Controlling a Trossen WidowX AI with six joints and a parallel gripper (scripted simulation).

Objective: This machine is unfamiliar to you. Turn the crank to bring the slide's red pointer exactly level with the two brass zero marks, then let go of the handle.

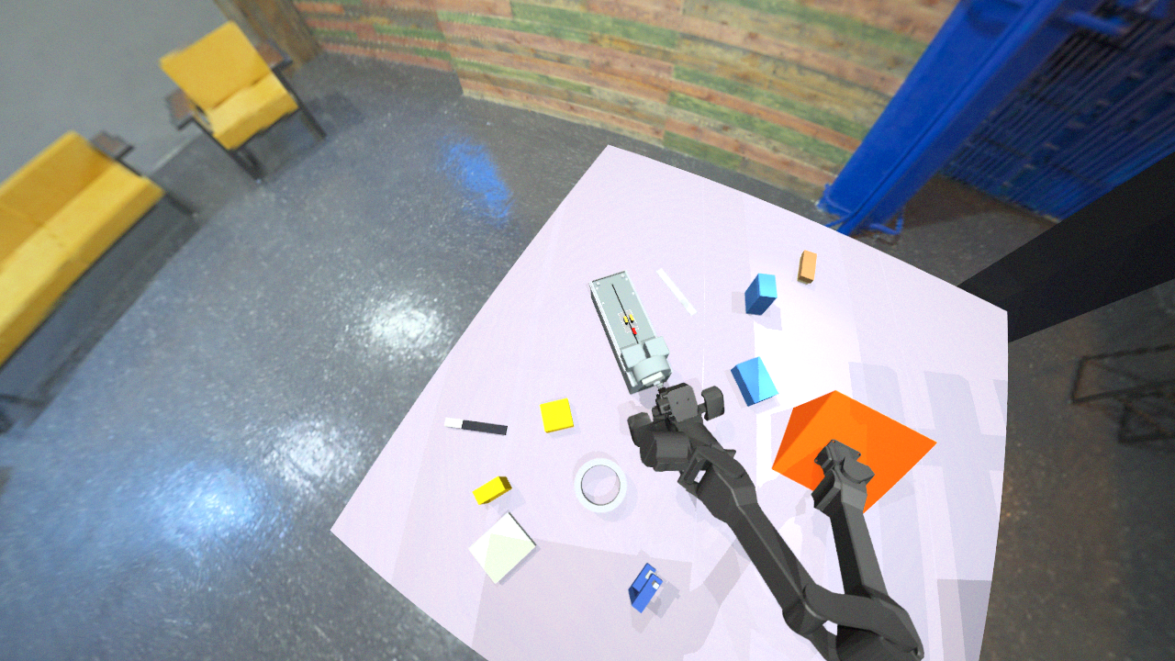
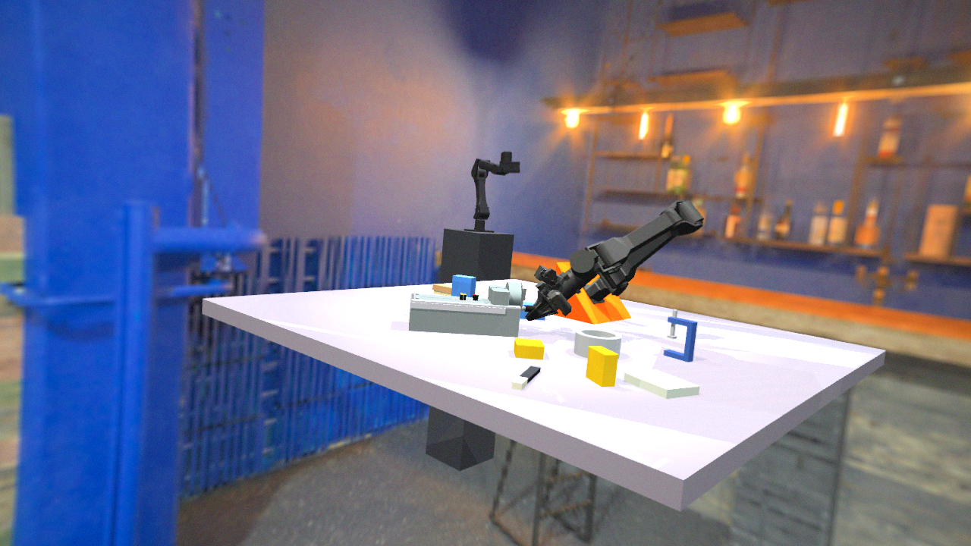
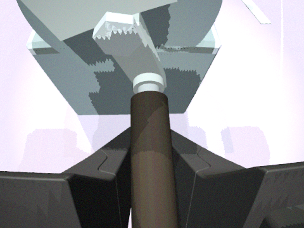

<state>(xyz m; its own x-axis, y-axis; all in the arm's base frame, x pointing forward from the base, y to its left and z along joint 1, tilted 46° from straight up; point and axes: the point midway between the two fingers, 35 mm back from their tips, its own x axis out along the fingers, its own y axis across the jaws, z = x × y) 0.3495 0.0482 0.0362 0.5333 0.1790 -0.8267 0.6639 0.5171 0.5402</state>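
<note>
Now: gripper tip 110 mm short of the red pointer, 80 mm to the left of it and 50 mm below it. The rest, counted from my gripper tip: brown crank handle 30 mm above, 10 mm to the left, 10 mm behind; metal strip 270 mm to the right, 80 mm ahead, 30 mm below; blue clamp 340 mm to the left, 140 mm behind, 20 mm above.
</note>
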